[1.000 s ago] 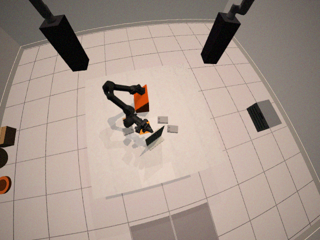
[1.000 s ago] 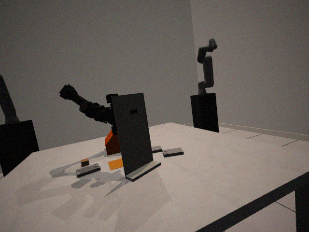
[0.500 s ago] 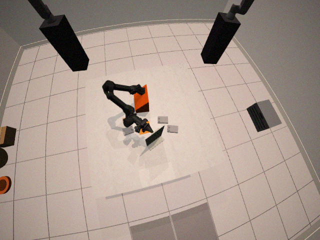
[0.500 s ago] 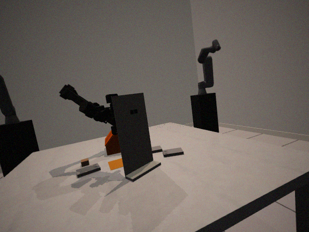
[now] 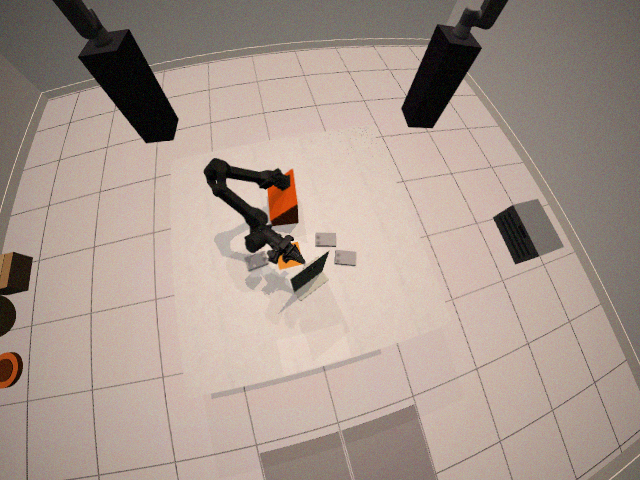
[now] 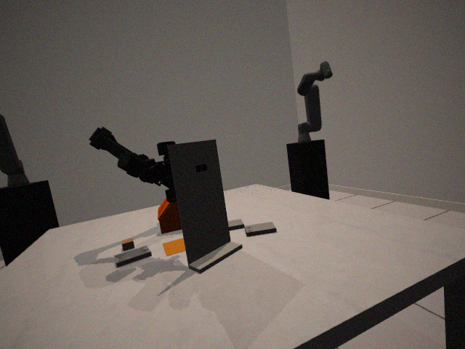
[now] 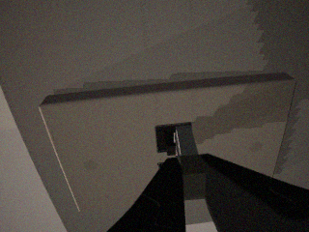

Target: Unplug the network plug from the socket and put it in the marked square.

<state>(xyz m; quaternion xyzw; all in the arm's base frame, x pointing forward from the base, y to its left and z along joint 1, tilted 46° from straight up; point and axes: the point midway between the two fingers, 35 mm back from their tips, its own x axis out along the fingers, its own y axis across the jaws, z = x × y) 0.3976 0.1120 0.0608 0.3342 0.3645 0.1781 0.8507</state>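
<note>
Right now the orange marked square is 260 mm below my gripper tip, 110 mm behind it and 70 mm to the right of it. The rest, counted from my gripper tip: upright grey panel: 110 mm below, 30 mm ahead, 20 mm to the left; then grey network plug: right at my gripper tip; then small brown cube: 260 mm to the right, 250 mm below, 200 mm behind.
</note>
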